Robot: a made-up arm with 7 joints.
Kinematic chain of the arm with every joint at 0, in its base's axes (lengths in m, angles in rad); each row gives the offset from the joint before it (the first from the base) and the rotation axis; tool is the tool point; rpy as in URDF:
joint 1: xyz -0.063 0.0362 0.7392 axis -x
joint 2: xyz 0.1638 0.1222 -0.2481 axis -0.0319 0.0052 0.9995
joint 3: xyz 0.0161 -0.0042 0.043 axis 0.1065 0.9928 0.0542
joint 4: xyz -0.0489 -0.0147 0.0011 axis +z
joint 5: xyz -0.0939 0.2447 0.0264 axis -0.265 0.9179 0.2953
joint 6: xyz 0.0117 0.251 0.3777 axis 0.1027 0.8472 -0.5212
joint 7: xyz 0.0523 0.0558 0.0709 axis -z
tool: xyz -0.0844 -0.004 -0.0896 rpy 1.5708 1.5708 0
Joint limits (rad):
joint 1: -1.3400..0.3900
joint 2: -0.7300..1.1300
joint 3: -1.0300..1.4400
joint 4: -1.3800..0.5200
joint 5: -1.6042..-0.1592
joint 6: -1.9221..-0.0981
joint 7: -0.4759..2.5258
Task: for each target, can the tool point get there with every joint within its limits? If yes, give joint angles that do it. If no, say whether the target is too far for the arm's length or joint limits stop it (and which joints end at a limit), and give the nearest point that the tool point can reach.
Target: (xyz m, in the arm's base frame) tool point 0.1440 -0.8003 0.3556
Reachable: no: joint limits stop it (at a limit: joint 1, joint 2, joint 4, joint 5, joint 6, joint 7) | nearest point -0.2770 -0.4590 0.2865 | short by 0.546 m
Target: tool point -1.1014 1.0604 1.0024
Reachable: no: too far | nearest point -0.5918 0.7277 0.9169 | short by 0.615 m
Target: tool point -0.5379 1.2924 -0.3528
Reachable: no: too far | nearest point -0.2516 0.7878 0.0859 | short by 0.727 m
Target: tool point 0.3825 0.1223 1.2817
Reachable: yes | joints -1.0595 -0.5318 -0.5150 -0.9293 -0.5723 -0.9437 0.0851
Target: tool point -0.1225 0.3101 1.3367
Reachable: yes | joints -0.3942 0.9818 1.1424 0.3281 -0.7121 -1.1764 1.5317
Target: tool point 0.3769 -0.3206 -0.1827
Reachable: no: joint limits stop it (at a limit: joint 2, joint 3, joint 4, joint 5, joint 6) | nearest point 0.5926 -0.2013 0.1257 | short by 0.395 m
